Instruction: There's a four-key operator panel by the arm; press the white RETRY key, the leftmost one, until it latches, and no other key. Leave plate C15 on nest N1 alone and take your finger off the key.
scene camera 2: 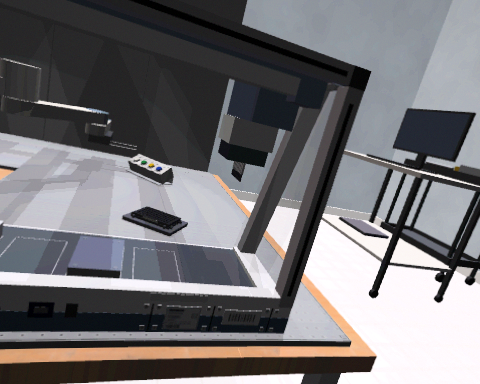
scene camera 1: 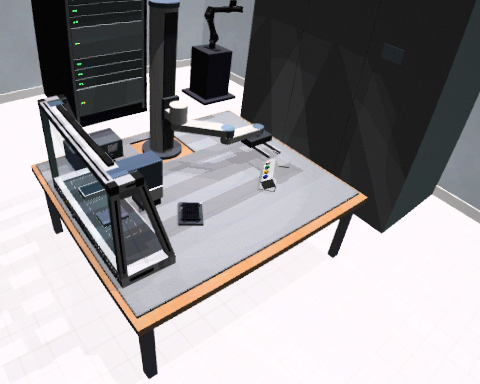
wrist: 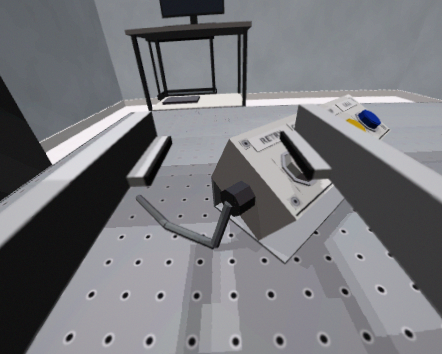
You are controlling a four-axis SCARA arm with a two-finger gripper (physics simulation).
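Seen in the pictures: gripper, fingertip midpoint: (scene camera 2: 136, 150) (scene camera 1: 274, 154) (wrist: 225, 124); arm's base, link origin: (scene camera 1: 162, 149).
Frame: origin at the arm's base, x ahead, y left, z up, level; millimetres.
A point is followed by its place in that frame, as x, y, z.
The four-key panel (scene camera 1: 272, 170) @(634, 333, 92) (scene camera 2: 164, 175) (wrist: 265, 162) @(544, 412, 82) stands on the table. Its white RETRY key (wrist: 294, 171) @(538, 393, 78) is partly covered by my right finger in the wrist view; whether it is latched cannot be told. The green key (scene camera 1: 267, 167) @(588, 340, 83) (scene camera 2: 144, 162) @(581, 337, 81), yellow key (scene camera 1: 266, 172) @(620, 302, 81) (scene camera 2: 151, 165) @(612, 301, 81) and blue key (scene camera 1: 265, 177) @(653, 262, 81) (scene camera 2: 159, 169) @(646, 258, 79) show too. My gripper (scene camera 1: 271, 153) @(539, 439, 112) (scene camera 2: 136, 147) @(539, 439, 112) (wrist: 225, 124) @(539, 439, 112) is shut and empty, its parallel fingers still spaced apart, over the RETRY end of the panel; contact is unclear. A black plate (scene camera 1: 190, 212) (scene camera 2: 154, 217) sits on a dark base; its label is unreadable.
A bent grey cable (wrist: 187, 233) @(535, 475, 20) leaves the panel's side from a black plug (wrist: 239, 198) @(528, 431, 64). A gantry frame (scene camera 1: 119, 235) @(851, -690, 301) (scene camera 2: 320, 195) @(833, -705, 298) stands over a deck holding a flat purple-grey block (scene camera 1: 111, 216) (scene camera 2: 97, 254). A dark cabinet (scene camera 1: 320, 100) stands beyond the table.
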